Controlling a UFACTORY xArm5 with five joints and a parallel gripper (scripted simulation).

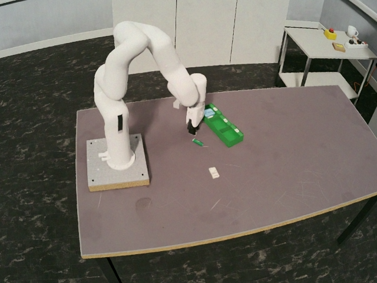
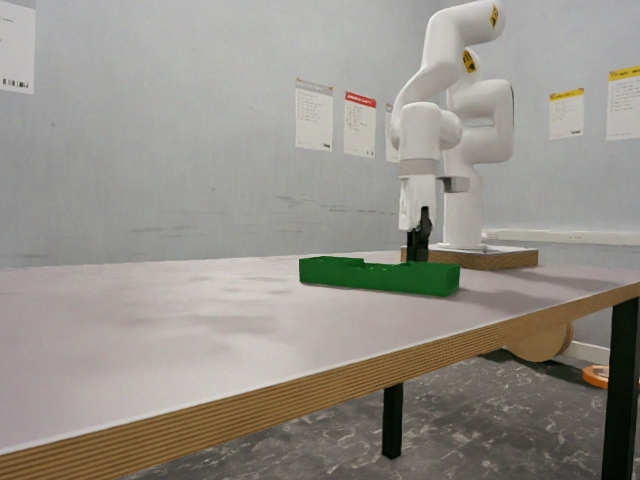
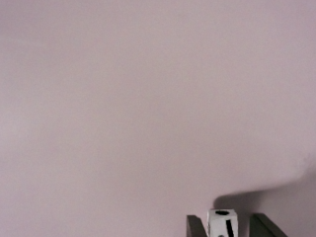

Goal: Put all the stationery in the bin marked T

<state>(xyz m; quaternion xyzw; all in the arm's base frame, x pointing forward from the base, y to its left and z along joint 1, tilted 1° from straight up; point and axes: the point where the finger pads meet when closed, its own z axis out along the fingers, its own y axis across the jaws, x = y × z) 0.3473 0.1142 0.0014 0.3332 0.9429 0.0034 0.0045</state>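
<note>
Right now the light blue block is 10 cm ahead of my hand, 9 cm to the left of it and 1 cm below it. The rest, counted from my hand: long green bin: 13 cm ahead, 2 cm to the left, 2 cm below; flat white piece: 3 cm ahead, 24 cm to the right, 3 cm below; green marker: 6 cm to the right, 3 cm below.
</note>
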